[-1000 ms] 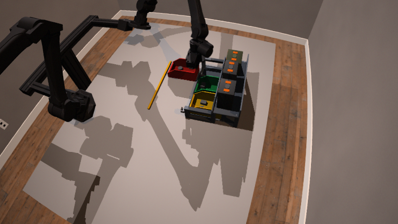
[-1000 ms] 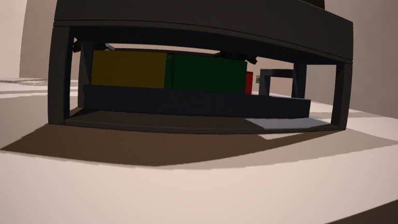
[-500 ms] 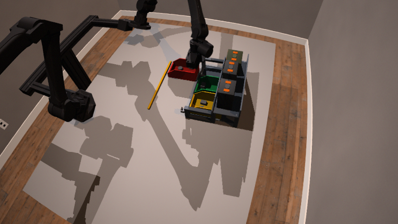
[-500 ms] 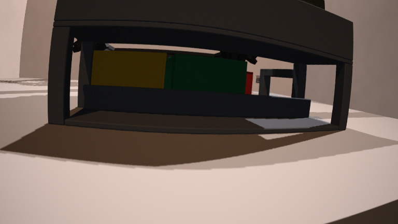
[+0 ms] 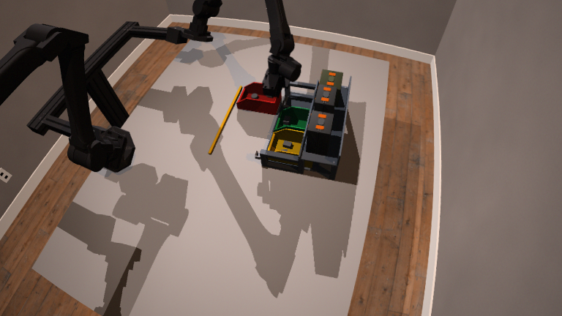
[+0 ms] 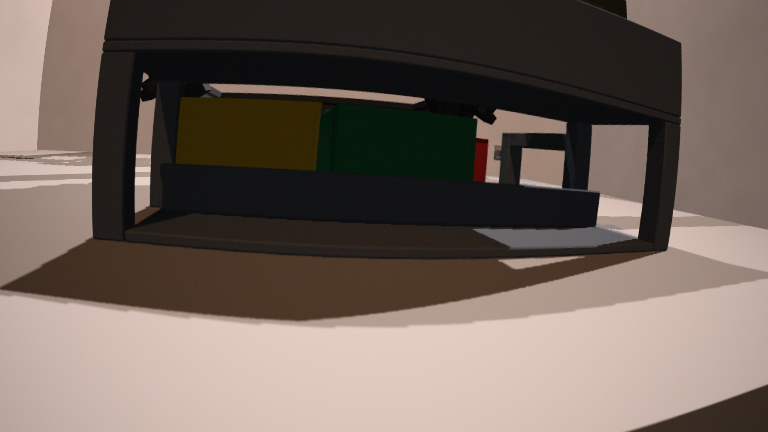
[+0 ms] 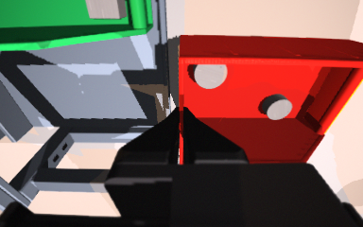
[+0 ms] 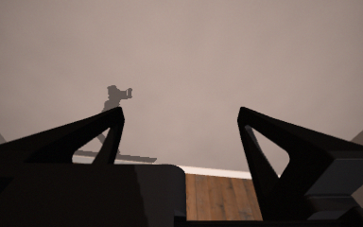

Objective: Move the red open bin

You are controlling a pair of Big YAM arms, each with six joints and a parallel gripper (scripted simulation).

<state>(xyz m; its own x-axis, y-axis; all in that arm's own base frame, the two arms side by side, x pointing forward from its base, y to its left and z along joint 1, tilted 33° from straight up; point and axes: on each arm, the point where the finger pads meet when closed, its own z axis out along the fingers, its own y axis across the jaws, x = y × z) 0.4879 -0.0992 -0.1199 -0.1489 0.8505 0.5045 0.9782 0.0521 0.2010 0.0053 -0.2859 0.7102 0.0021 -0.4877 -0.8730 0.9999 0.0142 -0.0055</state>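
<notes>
The red open bin is 8 cm behind my left hand and 3 cm below it. Also, from my left hand: grey shelf 14 cm ahead, 10 cm to the right; then green bin 11 cm ahead, 10 cm to the right, 2 cm below.
</notes>
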